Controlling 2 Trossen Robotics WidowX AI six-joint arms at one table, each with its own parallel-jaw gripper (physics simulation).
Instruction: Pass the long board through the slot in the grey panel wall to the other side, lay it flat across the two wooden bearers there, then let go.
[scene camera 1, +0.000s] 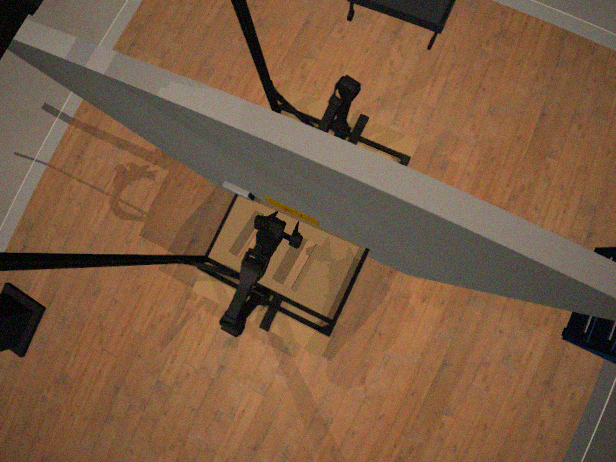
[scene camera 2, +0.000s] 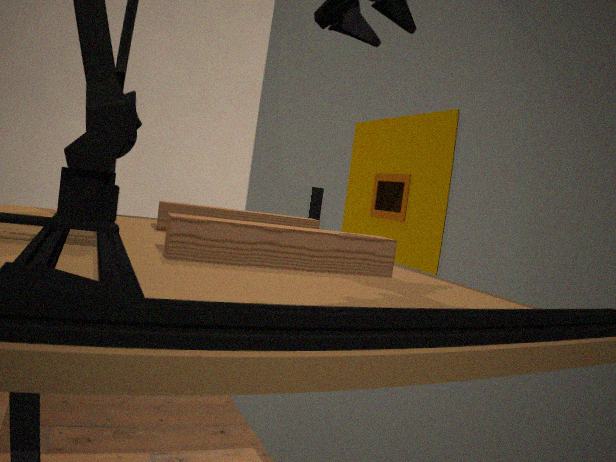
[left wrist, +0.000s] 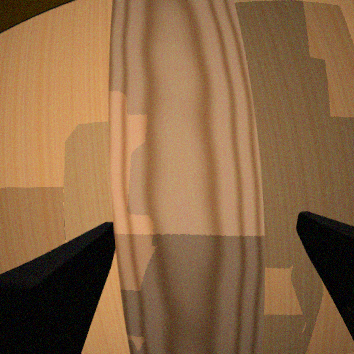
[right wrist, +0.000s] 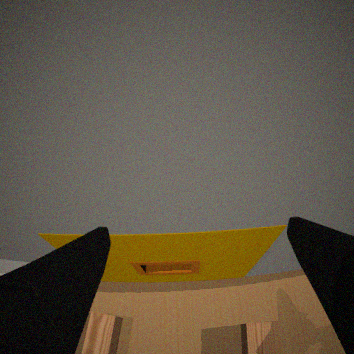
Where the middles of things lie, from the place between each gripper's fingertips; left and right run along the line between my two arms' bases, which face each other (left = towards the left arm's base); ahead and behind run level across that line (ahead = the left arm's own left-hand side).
Right now the slot (scene camera 2: 390, 192) is 230 mm below my right hand, 70 mm to the left of it and 40 mm behind it.
My left hand is 10 mm short of the slot, 190 mm to the left of it and 90 mm below it.
